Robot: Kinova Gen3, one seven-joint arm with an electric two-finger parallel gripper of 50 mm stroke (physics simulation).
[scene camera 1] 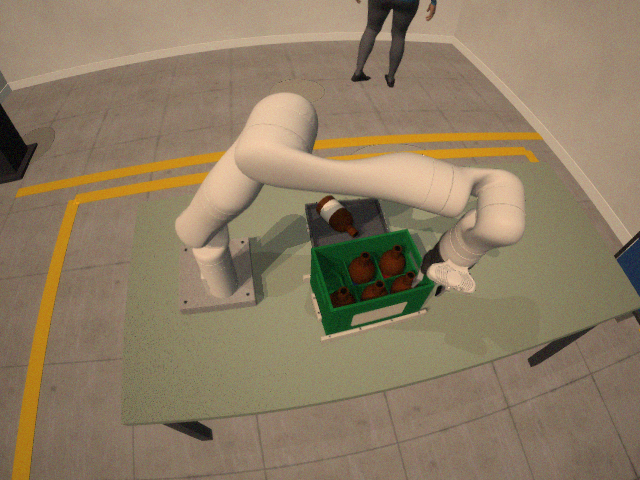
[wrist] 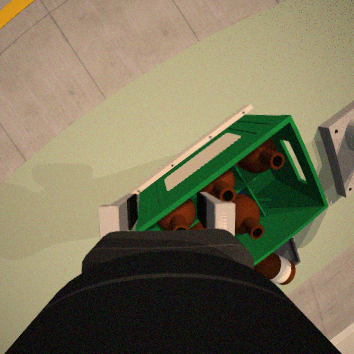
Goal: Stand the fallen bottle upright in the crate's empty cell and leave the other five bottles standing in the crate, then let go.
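Frame: origin at the arm's base, x ahead, y left, z up, level; millimetres.
Where they show: gripper, fingertip midpoint: [scene camera 1: 425, 287] [wrist: 166, 205]; arm's base, link origin: [scene camera 1: 223, 284].
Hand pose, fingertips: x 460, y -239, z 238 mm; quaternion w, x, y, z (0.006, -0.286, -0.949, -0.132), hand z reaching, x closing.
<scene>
Things, the pixels of their centre, and the offset from my fingertips. "spot": a spot on its surface instead.
- fallen brown bottle, body centre: [wrist: 267, 264] [scene camera 1: 339, 218] dx -73, dy +407, dz -232 mm
- green crate, body centre: [wrist: 226, 197] [scene camera 1: 368, 284] dx -66, dy +135, dz -187 mm
- back-middle bottle, body centre: [wrist: 238, 212] [scene camera 1: 361, 271] dx -72, dy +179, dz -189 mm
- front-left bottle, body centre: [wrist: 253, 151] [scene camera 1: 340, 305] dx -154, dy +89, dz -189 mm
- empty cell, surface spot: [scene camera 1: 332, 269] spot: dx -144, dy +217, dz -216 mm
- front-right bottle, body centre: [wrist: 174, 210] [scene camera 1: 403, 290] dx +27, dy +96, dz -189 mm
- grey tray, surface spot: [scene camera 1: 382, 213] spot: dx +80, dy +417, dz -249 mm
The fallen brown bottle [scene camera 1: 337, 215] [wrist: 268, 267] with a white label lies tilted on its side in a grey tray behind the crate. The green crate [scene camera 1: 334, 321] [wrist: 296, 202] holds five upright brown bottles; two of them, a back-middle bottle [scene camera 1: 361, 270] [wrist: 244, 211] and a front-left bottle [scene camera 1: 342, 297] [wrist: 256, 161], border the empty cell [scene camera 1: 332, 269] at the back left in the scene view. My gripper [scene camera 1: 428, 285] [wrist: 166, 205] is open at the crate's right end, pointing down, with a finger near the front-right bottle [scene camera 1: 402, 283] [wrist: 178, 215]. Its exact height over the rim is unclear.
The grey tray [scene camera 1: 383, 213] stands against the crate's back side. Pale strips [scene camera 1: 374, 325] [wrist: 172, 165] run along the crate's front foot. The arm's base plate [scene camera 1: 242, 298] [wrist: 334, 160] is left of the crate in the scene view. A person [scene camera 1: 397, 31] stands beyond the table.
</scene>
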